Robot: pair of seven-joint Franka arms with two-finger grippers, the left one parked.
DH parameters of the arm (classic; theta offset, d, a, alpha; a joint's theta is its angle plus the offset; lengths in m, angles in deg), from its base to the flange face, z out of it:
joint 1: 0 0.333 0 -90
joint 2: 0 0 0 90
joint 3: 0 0.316 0.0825 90
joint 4: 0 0 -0.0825 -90
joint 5: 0 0.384 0 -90
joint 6: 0 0 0.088 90
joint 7: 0 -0.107 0 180
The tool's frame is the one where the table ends.
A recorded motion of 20 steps. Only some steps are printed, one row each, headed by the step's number.
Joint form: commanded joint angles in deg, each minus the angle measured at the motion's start. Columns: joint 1, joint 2, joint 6, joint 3, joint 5, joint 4, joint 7.
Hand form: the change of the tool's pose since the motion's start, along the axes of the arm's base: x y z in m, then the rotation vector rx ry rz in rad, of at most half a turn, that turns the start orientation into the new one. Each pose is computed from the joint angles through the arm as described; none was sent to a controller.
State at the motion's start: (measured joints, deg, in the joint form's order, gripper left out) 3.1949 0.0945 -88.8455 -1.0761 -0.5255 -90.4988 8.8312
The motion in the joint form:
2: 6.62 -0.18 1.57 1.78 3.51 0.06 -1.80
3: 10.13 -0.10 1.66 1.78 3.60 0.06 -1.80
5: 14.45 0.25 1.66 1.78 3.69 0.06 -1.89
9: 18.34 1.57 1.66 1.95 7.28 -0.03 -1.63
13: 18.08 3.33 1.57 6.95 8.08 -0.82 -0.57
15: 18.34 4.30 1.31 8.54 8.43 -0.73 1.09
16: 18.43 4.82 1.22 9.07 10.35 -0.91 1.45
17: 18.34 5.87 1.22 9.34 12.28 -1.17 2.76
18: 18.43 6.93 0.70 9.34 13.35 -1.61 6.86
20: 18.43 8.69 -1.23 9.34 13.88 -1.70 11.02
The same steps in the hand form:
2: -0.0138 0.0864 0.0001 0.0570 0.0304 0.1153
3: -0.0211 0.1194 -0.0008 0.0572 0.0353 0.1765
5: -0.0315 0.1597 -0.0042 0.0562 0.0438 0.2501
9: -0.0423 0.2048 -0.0170 0.1111 0.0841 0.3237
13: -0.0562 0.2495 -0.0401 0.1172 0.1347 0.4211
15: -0.0609 0.2673 -0.0483 0.1250 0.1485 0.4803
16: -0.0638 0.2764 -0.0541 0.1567 0.1684 0.4941
17: -0.0629 0.2824 -0.0657 0.1892 0.1987 0.5150
18: -0.0603 0.2865 -0.0787 0.2158 0.2151 0.5816
20: -0.0513 0.2910 -0.0947 0.2393 0.2098 0.6446

